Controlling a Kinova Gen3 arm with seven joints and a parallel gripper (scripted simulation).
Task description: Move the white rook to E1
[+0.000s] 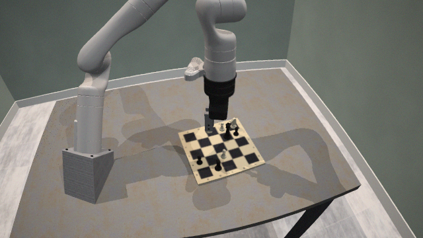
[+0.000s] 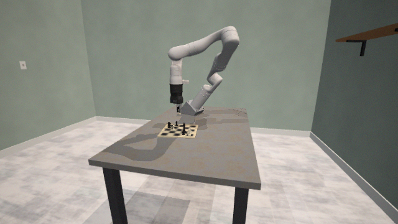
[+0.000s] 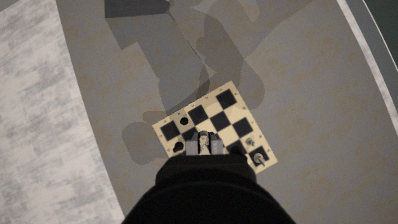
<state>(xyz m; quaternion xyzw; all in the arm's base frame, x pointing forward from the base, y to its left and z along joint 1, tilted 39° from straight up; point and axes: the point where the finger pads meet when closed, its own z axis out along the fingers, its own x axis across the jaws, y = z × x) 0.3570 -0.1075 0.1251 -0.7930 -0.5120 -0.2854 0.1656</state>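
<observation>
The small chessboard lies 13 cm below my hand, 4 cm ahead of it and 1 cm to the left of it. Round my hand: rook: 1 cm below.
</observation>
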